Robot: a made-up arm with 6 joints.
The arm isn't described. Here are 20 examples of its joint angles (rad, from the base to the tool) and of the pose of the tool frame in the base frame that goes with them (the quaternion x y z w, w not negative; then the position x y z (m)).
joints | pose
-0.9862 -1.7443 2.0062 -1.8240 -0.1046 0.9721 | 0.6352 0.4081 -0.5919 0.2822 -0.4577 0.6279 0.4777
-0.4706 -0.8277 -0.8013 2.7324 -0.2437 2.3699 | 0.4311 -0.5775 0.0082 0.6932 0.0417 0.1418 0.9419
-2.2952 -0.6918 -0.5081 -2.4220 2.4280 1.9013 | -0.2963 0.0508 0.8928 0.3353 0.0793 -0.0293 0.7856
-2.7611 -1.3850 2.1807 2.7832 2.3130 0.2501 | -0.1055 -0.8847 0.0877 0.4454 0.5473 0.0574 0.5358
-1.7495 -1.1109 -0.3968 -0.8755 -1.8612 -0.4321 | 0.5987 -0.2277 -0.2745 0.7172 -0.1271 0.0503 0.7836
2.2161 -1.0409 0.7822 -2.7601 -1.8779 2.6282 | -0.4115 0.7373 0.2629 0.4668 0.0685 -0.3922 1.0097
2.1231 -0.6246 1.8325 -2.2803 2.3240 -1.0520 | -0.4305 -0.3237 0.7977 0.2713 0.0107 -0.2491 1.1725
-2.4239 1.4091 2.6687 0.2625 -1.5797 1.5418 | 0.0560 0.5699 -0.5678 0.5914 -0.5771 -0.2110 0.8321
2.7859 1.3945 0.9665 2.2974 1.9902 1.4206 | -0.4408 0.6243 0.1462 0.6281 -0.7047 0.1269 0.6082
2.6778 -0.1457 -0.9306 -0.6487 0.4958 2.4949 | 0.4738 0.5190 -0.6729 0.2309 -0.0087 0.2338 0.7310
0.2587 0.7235 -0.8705 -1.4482 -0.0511 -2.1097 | 0.4629 -0.2997 -0.8303 0.0804 0.1075 -0.0618 0.5962
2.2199 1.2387 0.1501 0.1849 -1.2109 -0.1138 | -0.5803 0.5523 0.5368 0.2646 -0.2015 0.6375 0.4069
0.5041 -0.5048 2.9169 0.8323 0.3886 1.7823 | -0.0013 -0.3311 -0.9085 0.2548 -0.2952 -0.2967 0.7300
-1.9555 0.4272 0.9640 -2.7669 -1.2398 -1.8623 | -0.8724 0.2777 -0.3733 0.1499 -0.0127 -0.5523 1.0285
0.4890 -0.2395 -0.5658 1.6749 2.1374 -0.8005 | -0.1462 0.1683 -0.9703 0.0934 0.1193 0.0849 1.1422
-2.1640 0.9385 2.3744 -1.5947 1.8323 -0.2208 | 0.5569 0.7501 -0.1897 0.3019 -0.4292 -0.5011 0.9227
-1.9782 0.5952 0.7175 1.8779 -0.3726 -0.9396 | -0.2857 0.2548 -0.6680 0.6382 -0.1639 -0.5603 1.1389
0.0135 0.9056 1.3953 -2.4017 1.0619 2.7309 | 0.0193 -0.0153 0.0046 0.9997 0.7074 0.0970 0.7618
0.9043 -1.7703 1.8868 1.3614 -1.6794 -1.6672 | -0.7740 0.4632 0.0531 0.4284 -0.2508 -0.5048 0.1512
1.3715 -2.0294 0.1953 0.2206 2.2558 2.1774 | 0.4233 -0.2574 -0.8099 0.3141 0.0794 -0.6000 0.4624
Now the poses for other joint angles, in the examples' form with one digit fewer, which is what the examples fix.
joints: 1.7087 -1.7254 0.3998 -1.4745 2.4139 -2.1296
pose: 0.049 0.190 0.574 0.795 0.111 -0.297 0.770
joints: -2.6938 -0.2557 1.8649 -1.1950 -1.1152 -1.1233
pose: -0.092 -0.565 -0.155 0.805 -0.032 0.105 1.365
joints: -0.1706 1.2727 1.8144 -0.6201 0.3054 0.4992
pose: -0.022 -0.585 0.172 0.792 0.671 -0.346 0.741
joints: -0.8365 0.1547 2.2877 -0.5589 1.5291 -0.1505
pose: 0.387 0.761 -0.293 0.430 -0.129 -0.222 1.171
